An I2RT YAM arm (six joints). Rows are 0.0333 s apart.
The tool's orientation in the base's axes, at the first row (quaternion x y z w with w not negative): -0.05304, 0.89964, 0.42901, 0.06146
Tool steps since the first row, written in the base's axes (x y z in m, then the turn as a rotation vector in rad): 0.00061, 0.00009, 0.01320, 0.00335, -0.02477, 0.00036; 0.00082, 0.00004, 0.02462, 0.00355, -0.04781, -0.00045; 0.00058, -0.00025, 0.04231, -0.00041, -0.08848, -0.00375; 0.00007, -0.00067, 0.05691, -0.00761, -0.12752, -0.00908; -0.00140, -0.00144, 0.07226, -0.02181, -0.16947, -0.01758; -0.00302, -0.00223, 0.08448, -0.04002, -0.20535, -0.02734
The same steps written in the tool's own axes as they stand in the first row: -0.00267, 0.01007, -0.00813, -0.00230, -0.01573, -0.01929; -0.00465, 0.01875, -0.01529, -0.00139, -0.03081, -0.03670; -0.00717, 0.03214, -0.02657, 0.00477, -0.05822, -0.06656; -0.00892, 0.04313, -0.03605, 0.01437, -0.08568, -0.09409; -0.00984, 0.05461, -0.04633, 0.03150, -0.11636, -0.12236; -0.01011, 0.06371, -0.05468, 0.05253, -0.14360, -0.14539
